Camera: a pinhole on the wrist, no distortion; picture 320 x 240 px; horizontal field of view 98.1 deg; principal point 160.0 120.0 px. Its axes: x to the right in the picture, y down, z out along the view. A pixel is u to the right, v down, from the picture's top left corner.
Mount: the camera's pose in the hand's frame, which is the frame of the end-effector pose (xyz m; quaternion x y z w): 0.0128 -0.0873 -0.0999 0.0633 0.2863 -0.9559 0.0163
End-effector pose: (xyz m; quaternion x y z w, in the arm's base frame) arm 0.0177 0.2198 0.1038 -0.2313 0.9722 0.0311 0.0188
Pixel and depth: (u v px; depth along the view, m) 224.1 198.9 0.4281
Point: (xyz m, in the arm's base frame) 0.4479 -0.1449 -0.0084
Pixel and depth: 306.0 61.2 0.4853
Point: 0.6072 0.3355 -0.2235
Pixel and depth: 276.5 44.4 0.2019
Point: 0.2328 0.2161 0.0029
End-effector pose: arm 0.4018 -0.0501 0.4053 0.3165 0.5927 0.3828 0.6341
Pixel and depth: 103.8 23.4 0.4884
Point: 0.9228 0.0531 0.3263
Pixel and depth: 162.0 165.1 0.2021
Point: 0.4608 -0.1838 0.1960
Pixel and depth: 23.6 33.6 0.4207
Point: 0.8570 0.2297 0.1792
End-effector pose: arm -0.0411 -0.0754 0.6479 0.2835 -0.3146 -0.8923 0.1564
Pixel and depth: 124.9 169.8 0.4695
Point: -0.2892 0.3506 0.4314
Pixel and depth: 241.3 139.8 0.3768
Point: 0.0249 0.3639 0.6265
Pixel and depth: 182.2 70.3 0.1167
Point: -0.0461 0.0302 0.5920
